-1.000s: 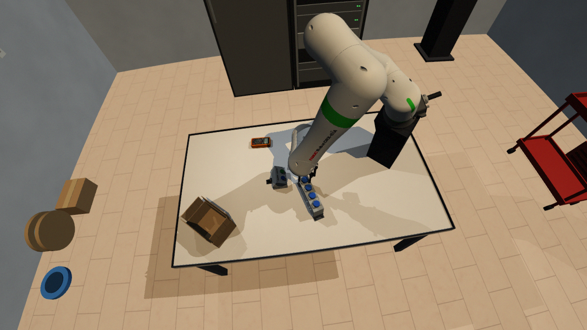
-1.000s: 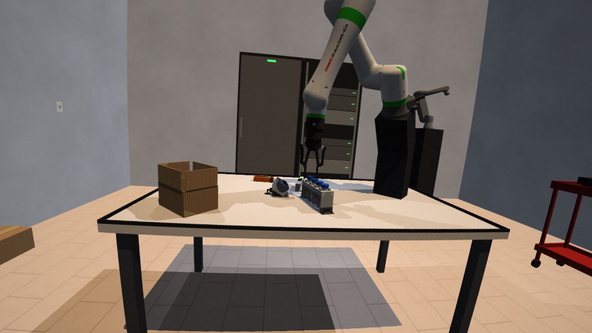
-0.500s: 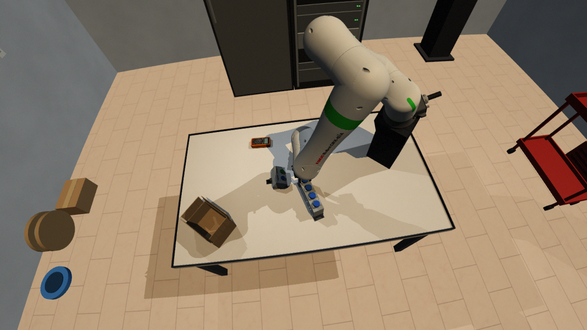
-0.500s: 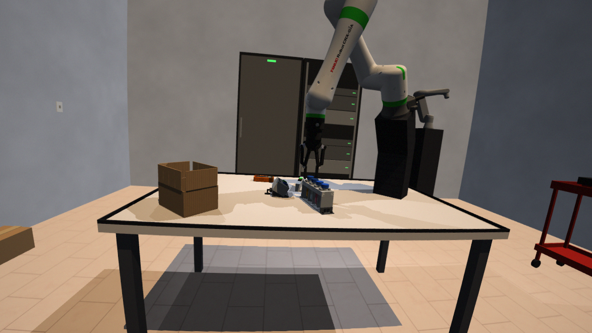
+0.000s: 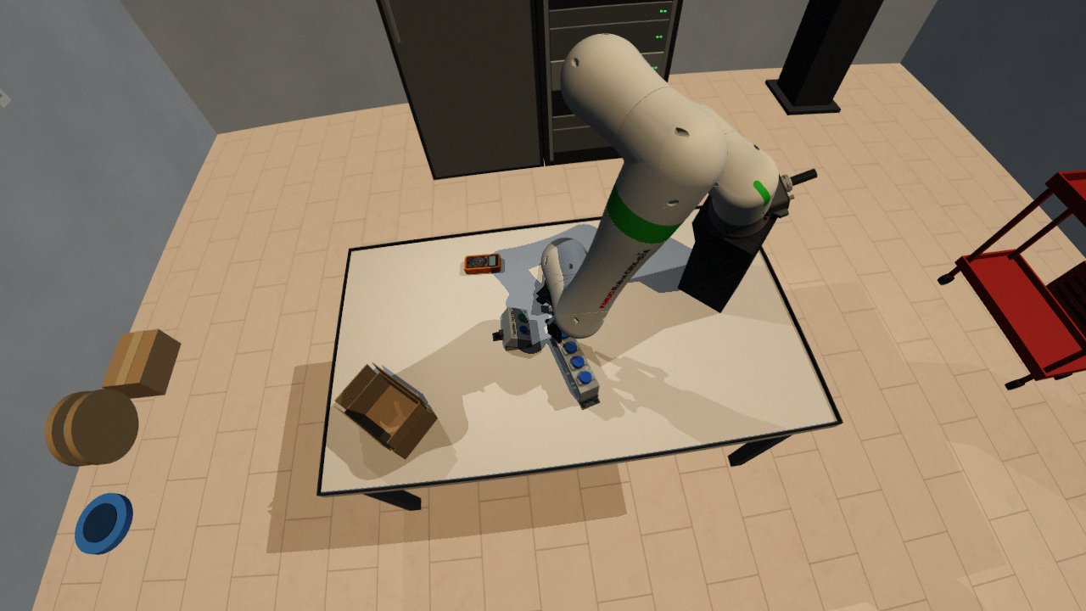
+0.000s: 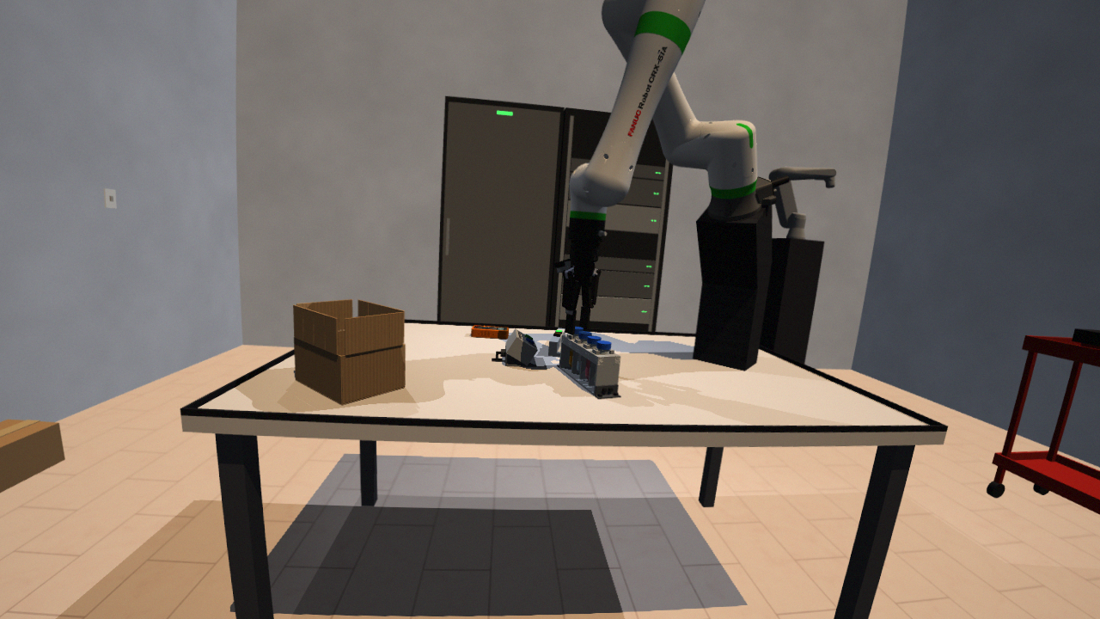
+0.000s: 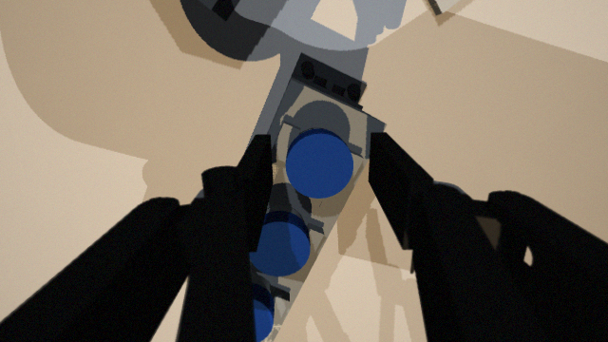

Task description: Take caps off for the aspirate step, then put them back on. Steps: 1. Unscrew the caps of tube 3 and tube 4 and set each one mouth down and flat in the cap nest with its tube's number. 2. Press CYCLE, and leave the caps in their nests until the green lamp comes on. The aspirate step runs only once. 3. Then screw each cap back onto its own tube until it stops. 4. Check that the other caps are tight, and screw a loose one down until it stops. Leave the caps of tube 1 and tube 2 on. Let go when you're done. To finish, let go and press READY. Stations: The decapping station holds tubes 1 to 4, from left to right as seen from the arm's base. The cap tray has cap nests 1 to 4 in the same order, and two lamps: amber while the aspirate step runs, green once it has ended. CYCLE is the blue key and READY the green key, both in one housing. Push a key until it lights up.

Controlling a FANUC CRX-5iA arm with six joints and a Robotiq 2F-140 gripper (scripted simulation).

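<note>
The blue cap is 5 cm to the left of my hand, 3 cm below it and 1 cm behind it. The rest, counted from my hand: blue cycle key 12 cm ahead, 8 cm below, 6 cm to the right; key housing 14 cm ahead, 9 cm below, 8 cm to the right; green ready key 12 cm ahead, 10 cm to the right, 8 cm below.
</note>
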